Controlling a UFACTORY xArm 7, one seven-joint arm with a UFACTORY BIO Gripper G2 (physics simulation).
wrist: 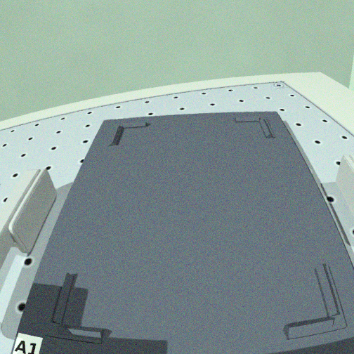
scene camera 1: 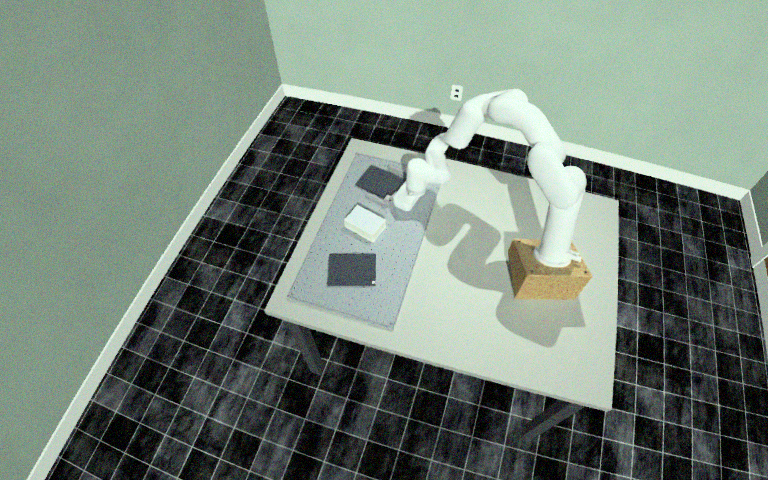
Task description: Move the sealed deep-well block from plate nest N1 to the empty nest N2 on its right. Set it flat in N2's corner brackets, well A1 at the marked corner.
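Places are measured from the arm's base along level axes (x ahead, y left, z up), in centimetres.
Where they show: end effector, tool point: (scene camera 1: 382,182); arm's base, origin of the base link: (scene camera 1: 552,256).
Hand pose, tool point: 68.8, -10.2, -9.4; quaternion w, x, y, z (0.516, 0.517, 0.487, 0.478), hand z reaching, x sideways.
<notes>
Things, the pixels of their top centre, and the offset from my tool point, as dx, dy, dz. Level surfaces: height alone.
- sealed deep-well block, middle of its top: (scene camera 1: 364,219) -3.9, +21.2, +3.0
- far nest plate, middle of its top: (scene camera 1: 380,181) +0.8, +0.0, +0.3
- perforated grey board, its level: dz -1.2
- pale table, its level: dz -2.5
The sealed deep-well block (scene camera 1: 365,223), cream with a pale top, lies flat on the pegboard between two dark nest plates, touching neither. The far nest plate (scene camera 1: 375,178) (wrist: 200,190) is empty, with four corner brackets and a white A1 label (wrist: 27,346) at its near left corner. The near nest plate (scene camera 1: 351,269) also looks empty, with a small white mark at its lower right corner. No N1 or N2 label is readable. My gripper (scene camera 1: 386,183) (wrist: 192,197) is wide open and empty above the far plate, one finger towards each long side. The block does not show in the wrist view.
The perforated grey board (scene camera 1: 334,234) (wrist: 165,104) lies on the pale table (scene camera 1: 481,333). The arm's base stands on a wooden block (scene camera 1: 549,286) at the right of the table. The arm arches over the table, and its shadow falls across the tabletop.
</notes>
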